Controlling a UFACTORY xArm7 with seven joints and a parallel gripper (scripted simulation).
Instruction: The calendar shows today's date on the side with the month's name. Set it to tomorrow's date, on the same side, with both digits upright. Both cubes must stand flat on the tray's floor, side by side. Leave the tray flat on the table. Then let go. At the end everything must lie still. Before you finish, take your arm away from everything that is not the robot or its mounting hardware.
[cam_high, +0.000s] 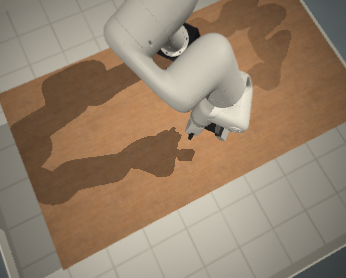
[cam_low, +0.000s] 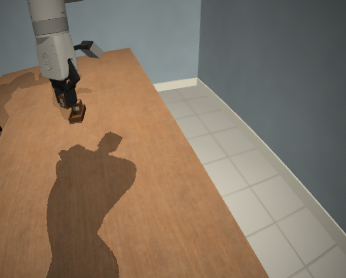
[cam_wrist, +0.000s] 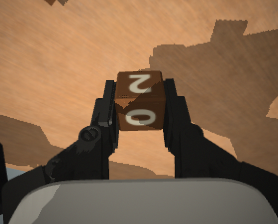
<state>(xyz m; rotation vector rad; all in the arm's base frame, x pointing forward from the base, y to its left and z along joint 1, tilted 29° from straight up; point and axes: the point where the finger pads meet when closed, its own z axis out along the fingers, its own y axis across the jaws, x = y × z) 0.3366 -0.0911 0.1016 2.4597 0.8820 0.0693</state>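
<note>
Now: hand 110 mm to the right of the brown wooden tray and 120 mm above it. Round my hand: brown wooden cube: 10 mm below.
</note>
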